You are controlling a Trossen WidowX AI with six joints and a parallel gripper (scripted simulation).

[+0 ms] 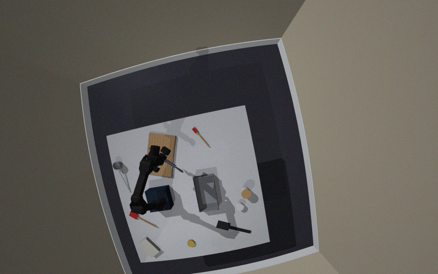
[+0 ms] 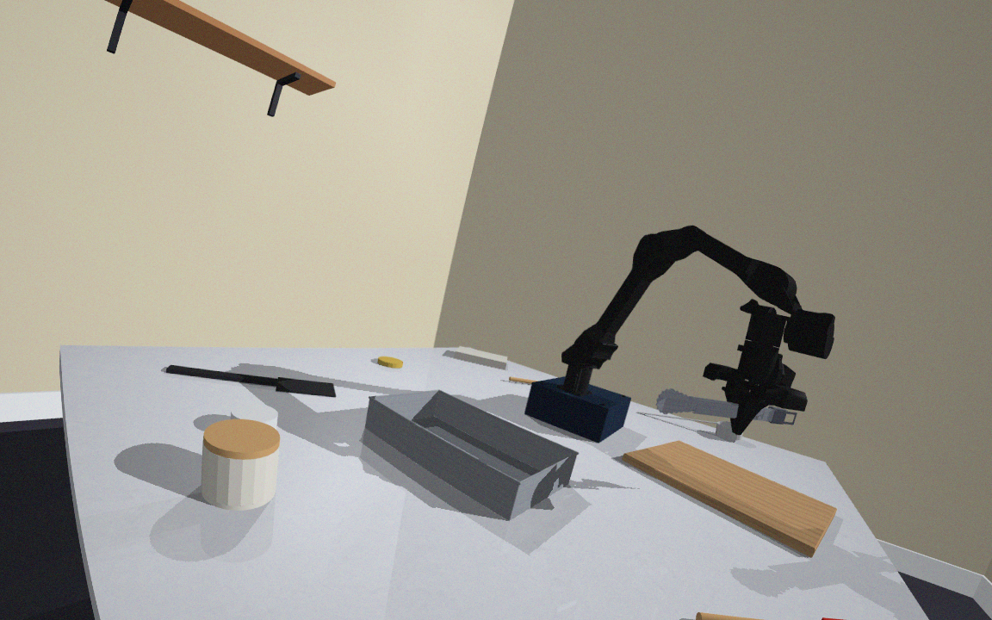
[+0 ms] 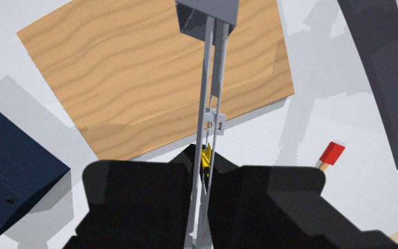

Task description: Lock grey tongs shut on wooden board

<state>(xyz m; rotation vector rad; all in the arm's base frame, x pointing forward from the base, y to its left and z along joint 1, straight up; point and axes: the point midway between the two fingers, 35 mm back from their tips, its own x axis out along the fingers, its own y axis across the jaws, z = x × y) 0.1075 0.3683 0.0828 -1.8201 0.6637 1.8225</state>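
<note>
Now: the wooden board 90 mm behind my gripper tip, 10 mm to the left of it and 120 mm below it. From my gripper tip the other things lie so: lidded canister: 600 mm ahead, 380 mm to the right, 90 mm below; then red-tipped tool: 260 mm ahead, 150 mm to the left, 120 mm below; then roasting tin: 270 mm ahead, 350 mm to the right, 100 mm below.
</note>
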